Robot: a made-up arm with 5 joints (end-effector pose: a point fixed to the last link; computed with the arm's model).
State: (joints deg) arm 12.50 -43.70 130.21 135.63 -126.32
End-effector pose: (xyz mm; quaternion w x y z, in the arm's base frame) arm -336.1 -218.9 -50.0 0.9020 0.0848 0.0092 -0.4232
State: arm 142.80 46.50 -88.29 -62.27 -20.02
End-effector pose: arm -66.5 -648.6 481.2 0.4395 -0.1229 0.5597 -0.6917
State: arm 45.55 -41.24 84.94 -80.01 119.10
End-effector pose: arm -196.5 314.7 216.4 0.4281 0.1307 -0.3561 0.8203
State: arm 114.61 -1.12 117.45 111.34 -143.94
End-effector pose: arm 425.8 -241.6 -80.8 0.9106 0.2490 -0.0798 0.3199
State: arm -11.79 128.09 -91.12 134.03 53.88
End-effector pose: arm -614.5 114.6 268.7 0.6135 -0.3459 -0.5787 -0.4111
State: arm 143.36 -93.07 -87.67 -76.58 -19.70
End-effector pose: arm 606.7 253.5 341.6 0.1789 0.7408 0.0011 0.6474
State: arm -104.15 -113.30 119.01 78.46 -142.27
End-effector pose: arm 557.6 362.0 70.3 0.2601 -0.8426 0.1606 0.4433
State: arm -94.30 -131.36 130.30 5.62 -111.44
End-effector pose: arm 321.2 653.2 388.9 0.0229 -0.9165 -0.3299 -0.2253
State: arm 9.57 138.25 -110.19 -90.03 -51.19
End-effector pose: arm -413.3 16.6 -357.5 0.1513 0.7343 -0.3912 -0.5337
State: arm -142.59 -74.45 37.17 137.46 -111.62
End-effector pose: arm 253.1 146.1 -72.6 0.7386 0.0477 0.3953 0.5440
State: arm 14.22 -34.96 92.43 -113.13 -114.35
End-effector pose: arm -408.6 170.6 237.7 0.5000 -0.4395 -0.7349 -0.1294
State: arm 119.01 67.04 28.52 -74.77 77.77
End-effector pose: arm -346.2 93.5 -24.2 0.3301 0.4701 0.5226 -0.6300
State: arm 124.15 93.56 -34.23 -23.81 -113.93
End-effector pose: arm -272.6 -6.1 -20.5 0.2303 -0.1802 0.2150 0.9318
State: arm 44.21 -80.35 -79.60 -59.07 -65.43
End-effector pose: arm 213.8 -407.3 406.4 0.3475 0.7322 -0.3517 0.4684
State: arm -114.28 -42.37 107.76 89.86 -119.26
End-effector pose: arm 165.5 397.0 -226.8 0.2309 -0.3329 0.1670 0.8989
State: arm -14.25 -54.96 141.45 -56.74 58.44
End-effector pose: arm -318.6 698.1 -68.2 0.3984 0.4764 0.2679 0.7366
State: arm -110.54 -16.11 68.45 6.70 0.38
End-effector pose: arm -173.8 24.9 -304.7 0.4953 0.5082 0.2545 -0.6571
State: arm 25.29 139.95 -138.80 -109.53 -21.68
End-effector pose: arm -512.2 -375.7 -246.5 0.6655 0.5960 -0.0687 -0.4441
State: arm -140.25 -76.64 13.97 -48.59 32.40
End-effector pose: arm -346.7 -165.0 238.3 0.5863 -0.1207 -0.4551 -0.6592
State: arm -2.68 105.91 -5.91 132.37 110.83
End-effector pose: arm -231.7 460.2 270.4 0.1037 0.3970 -0.0277 0.9115
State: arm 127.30 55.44 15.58 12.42 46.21
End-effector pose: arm -176.7 182.6 476.0 0.3766 -0.4556 -0.6367 0.4951
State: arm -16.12 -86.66 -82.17 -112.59 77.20
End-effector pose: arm -672.1 -48.4 474.5 0.4191 -0.5995 -0.5938 -0.3351
